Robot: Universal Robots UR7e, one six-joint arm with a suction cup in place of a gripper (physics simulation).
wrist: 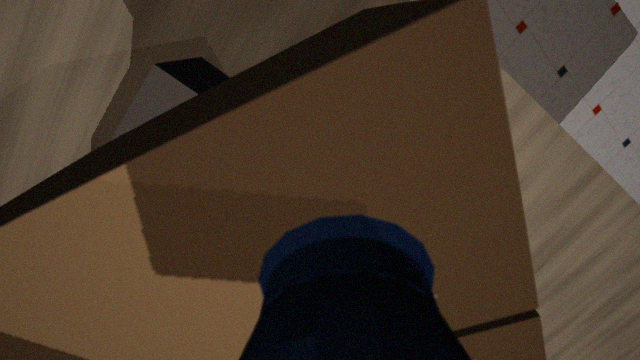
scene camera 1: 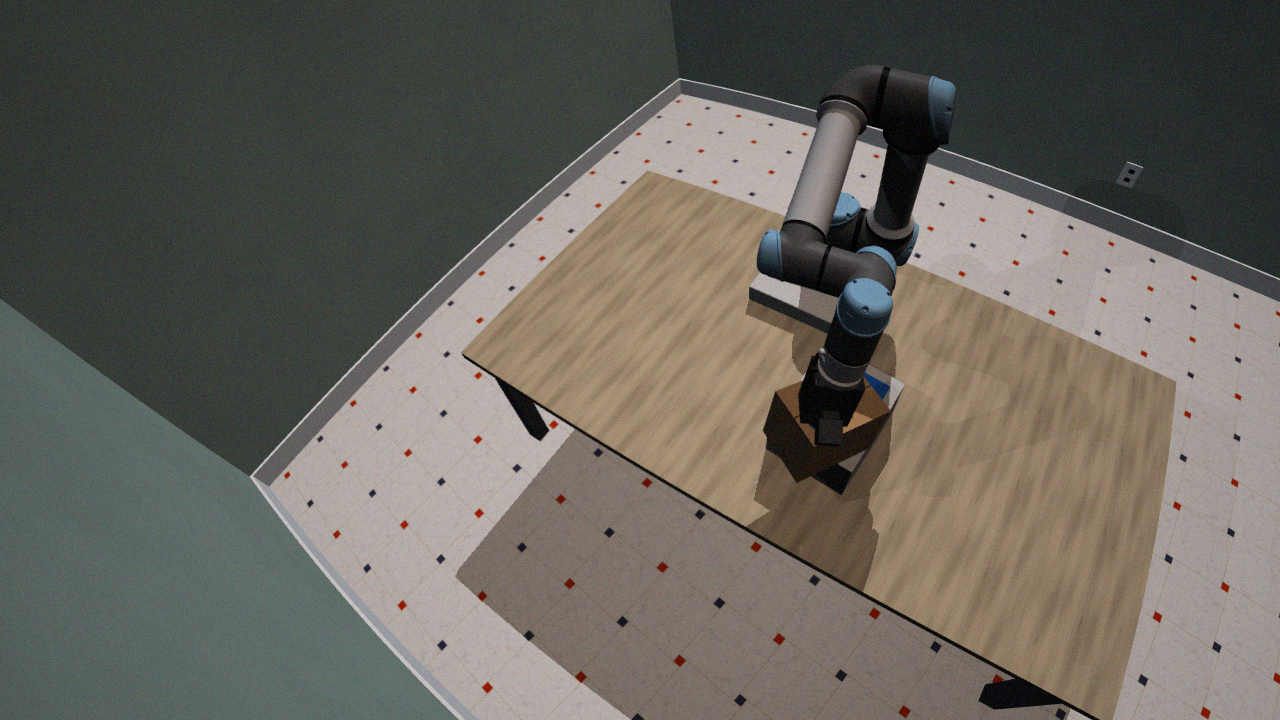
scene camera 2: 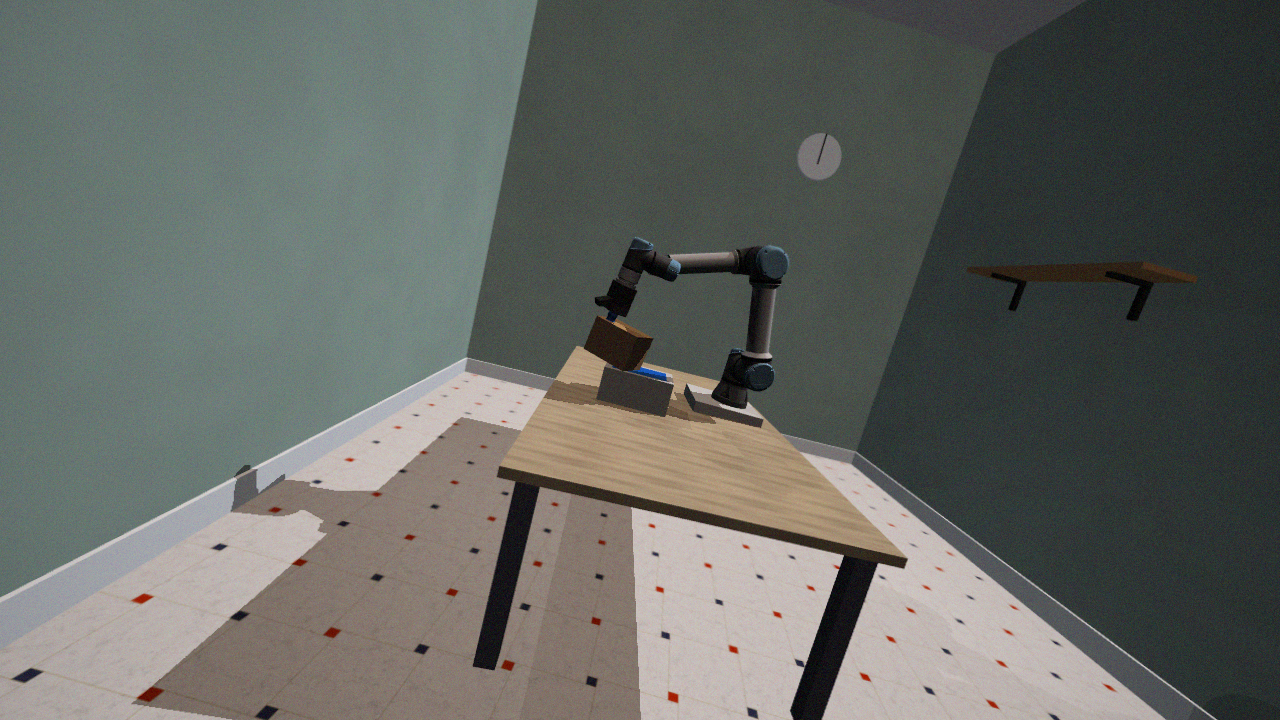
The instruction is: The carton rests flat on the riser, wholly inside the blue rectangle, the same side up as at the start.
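Pixels of known places: hand at its tool point: (wrist: 346, 243) (scene camera 2: 608, 323); arm's base at its link origin: (scene camera 2: 728, 401).
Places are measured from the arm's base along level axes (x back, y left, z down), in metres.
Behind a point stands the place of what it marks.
Note:
The brown carton (scene camera 1: 802, 461) @(y 0.091, x -0.651, z -0.174 m) (scene camera 2: 615, 342) @(y 0.173, x -0.575, z -0.166 m) (wrist: 400, 140) @(y 0.104, x -0.627, z -0.233 m) hangs tilted over the riser, its right end lower in the scene camera 2 view. My suction cup (scene camera 2: 612, 316) (wrist: 347, 245) is on its upper face; the arm hides the cup in the scene camera 1 view. The grey riser (scene camera 1: 895, 387) @(y 0.237, x -0.371, z -0.077 m) (scene camera 2: 633, 392) @(y 0.222, x -0.480, z -0.015 m) (wrist: 157, 97) @(y 0.184, x -0.577, z -0.077 m) stands on the table. The blue rectangle (scene camera 1: 877, 385) @(y 0.198, x -0.379, z -0.077 m) (scene camera 2: 652, 373) @(y 0.132, x -0.401, z -0.077 m) on its top is partly hidden by the carton. The carton's lowest edge is close to the riser's top; whether they touch cannot be told.
The wooden table (scene camera 1: 644, 313) @(y -0.425, x -0.266, z 0.043 m) (scene camera 2: 680, 465) @(y 0.686, x -0.443, z 0.043 m) carries the riser and the arm's pale base plate (scene camera 1: 778, 291) @(y -0.098, x -0.124, z -0.006 m) (scene camera 2: 747, 417) @(y 0.145, x 0.022, z 0.015 m), which lies beside the riser. A brown shelf (scene camera 2: 1074, 272) is on the right wall, well away from the arm.

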